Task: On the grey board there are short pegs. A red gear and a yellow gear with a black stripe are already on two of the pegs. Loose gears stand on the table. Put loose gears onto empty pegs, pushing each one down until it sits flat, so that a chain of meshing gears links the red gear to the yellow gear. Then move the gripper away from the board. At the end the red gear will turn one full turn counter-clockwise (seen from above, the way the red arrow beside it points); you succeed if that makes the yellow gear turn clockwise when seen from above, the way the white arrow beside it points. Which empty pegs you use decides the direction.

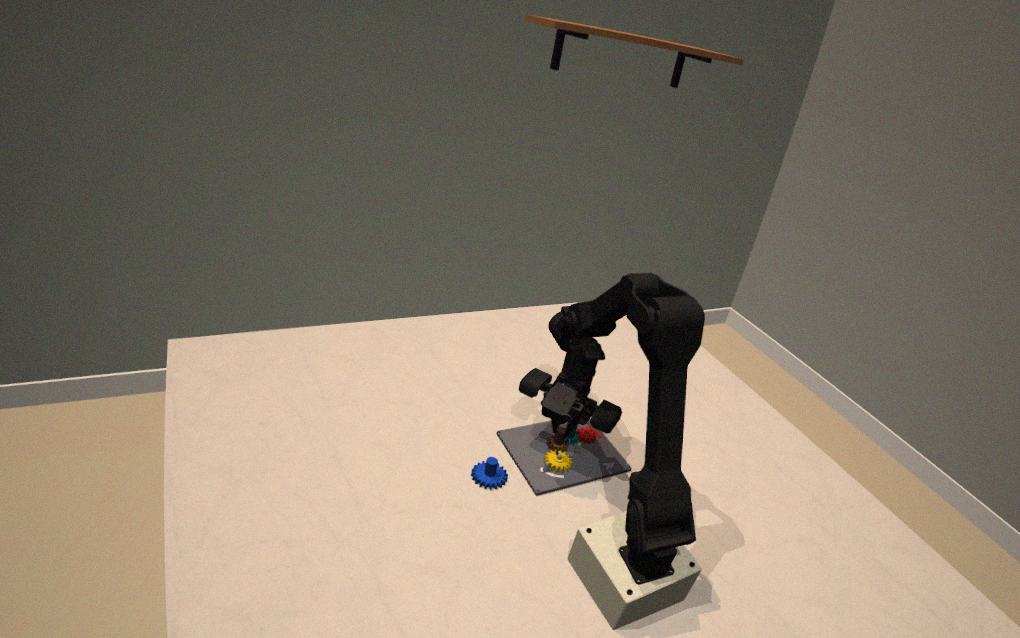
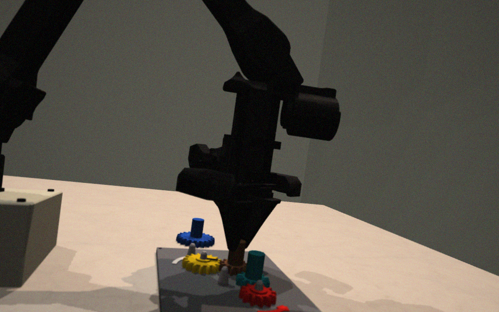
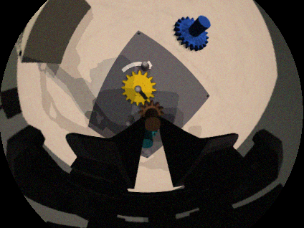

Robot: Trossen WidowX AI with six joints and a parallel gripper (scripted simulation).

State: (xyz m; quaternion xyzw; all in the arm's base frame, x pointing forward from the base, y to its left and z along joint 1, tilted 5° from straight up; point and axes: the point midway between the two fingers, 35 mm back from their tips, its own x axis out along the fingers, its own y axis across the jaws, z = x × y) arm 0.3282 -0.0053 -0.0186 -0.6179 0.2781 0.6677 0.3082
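Now: gripper tip 10 mm above the brown gear. Round my gripper tip: teal gear (30 mm to the right, 20 mm below, 20 mm ahead); then yellow gear (40 mm behind, 20 mm to the left, 20 mm below); then red gear (70 mm to the right, 20 mm below, 20 mm ahead).
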